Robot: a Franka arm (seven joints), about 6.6 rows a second.
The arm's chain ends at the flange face. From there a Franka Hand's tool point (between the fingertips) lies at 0.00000 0.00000 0.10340 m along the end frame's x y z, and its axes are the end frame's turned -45 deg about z.
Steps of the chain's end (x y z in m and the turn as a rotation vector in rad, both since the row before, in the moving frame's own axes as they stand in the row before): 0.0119 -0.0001 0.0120 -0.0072 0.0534 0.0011; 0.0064 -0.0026 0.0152 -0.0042 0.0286 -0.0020; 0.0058 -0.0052 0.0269 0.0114 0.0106 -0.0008; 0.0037 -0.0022 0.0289 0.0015 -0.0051 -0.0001; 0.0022 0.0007 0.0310 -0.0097 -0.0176 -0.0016
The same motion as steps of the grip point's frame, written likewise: 0.0119 0.0128 0.0118 -0.0429 0.0327 0.0011; 0.0082 0.0051 0.0152 -0.0232 0.0173 -0.0020; 0.0094 0.0004 0.0269 0.0006 0.0156 -0.0008; 0.0039 0.0006 0.0289 0.0047 -0.0025 -0.0001; -0.0009 0.0015 0.0310 0.0056 -0.0193 -0.0016
